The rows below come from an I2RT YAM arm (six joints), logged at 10 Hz.
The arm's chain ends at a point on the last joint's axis. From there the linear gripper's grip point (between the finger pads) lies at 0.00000 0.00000 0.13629 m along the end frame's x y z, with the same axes.
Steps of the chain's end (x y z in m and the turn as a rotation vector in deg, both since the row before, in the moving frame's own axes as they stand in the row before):
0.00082 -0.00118 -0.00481 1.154 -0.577 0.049
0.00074 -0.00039 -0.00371 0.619 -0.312 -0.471
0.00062 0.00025 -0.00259 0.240 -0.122 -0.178
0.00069 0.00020 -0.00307 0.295 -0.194 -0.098
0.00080 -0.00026 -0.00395 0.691 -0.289 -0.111
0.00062 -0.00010 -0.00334 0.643 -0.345 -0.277
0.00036 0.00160 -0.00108 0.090 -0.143 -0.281
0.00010 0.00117 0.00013 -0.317 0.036 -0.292
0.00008 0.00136 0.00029 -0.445 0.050 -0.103
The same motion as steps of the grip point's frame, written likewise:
-0.00055 -0.00393 -0.00484 1.154 -0.577 0.049
-0.00001 -0.00186 -0.00372 0.619 -0.312 -0.471
0.00033 -0.00032 -0.00259 0.240 -0.122 -0.178
0.00023 -0.00050 -0.00307 0.295 -0.194 -0.098
0.00011 -0.00190 -0.00396 0.691 -0.289 -0.111
-0.00020 -0.00163 -0.00335 0.643 -0.345 -0.277
0.00002 0.00139 -0.00108 0.090 -0.143 -0.281
0.00019 0.00192 0.00013 -0.317 0.036 -0.292
0.00020 0.00242 0.00029 -0.445 0.050 -0.103

